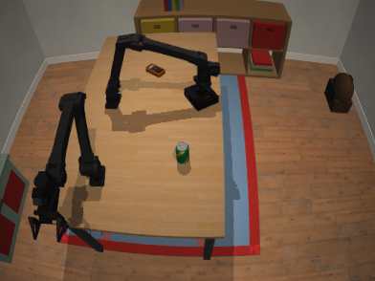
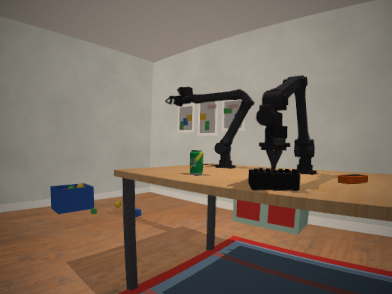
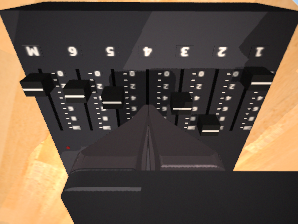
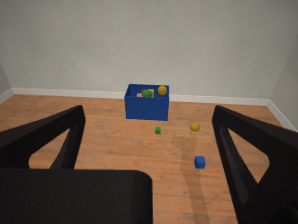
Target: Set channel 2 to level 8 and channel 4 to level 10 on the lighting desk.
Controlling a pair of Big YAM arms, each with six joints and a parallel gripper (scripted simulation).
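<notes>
The channel 4 cap is 1 cm to the right of my left hand and 1 cm behind it. From my left hand the other things lie so: channel 3 knob (2 cm ahead, 1 cm to the right); then channel 2 knob (4 cm to the right, 2 cm ahead).
</notes>
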